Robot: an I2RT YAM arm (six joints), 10 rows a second.
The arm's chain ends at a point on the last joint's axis. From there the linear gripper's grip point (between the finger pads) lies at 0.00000 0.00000 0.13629 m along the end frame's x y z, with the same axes.
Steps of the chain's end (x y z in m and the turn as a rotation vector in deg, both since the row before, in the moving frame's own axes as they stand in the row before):
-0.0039, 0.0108, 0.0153, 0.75, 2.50, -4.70
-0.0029, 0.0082, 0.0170, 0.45, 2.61, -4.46
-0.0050, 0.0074, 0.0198, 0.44, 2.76, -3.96
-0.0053, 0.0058, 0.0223, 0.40, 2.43, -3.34
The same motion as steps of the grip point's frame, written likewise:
0.0020, 0.0088, 0.0152, 0.75, 2.50, -4.70
0.0033, 0.0069, 0.0169, 0.45, 2.61, -4.46
0.0015, 0.0061, 0.0196, 0.44, 2.76, -3.96
0.0004, 0.0047, 0.0222, 0.40, 2.43, -3.34

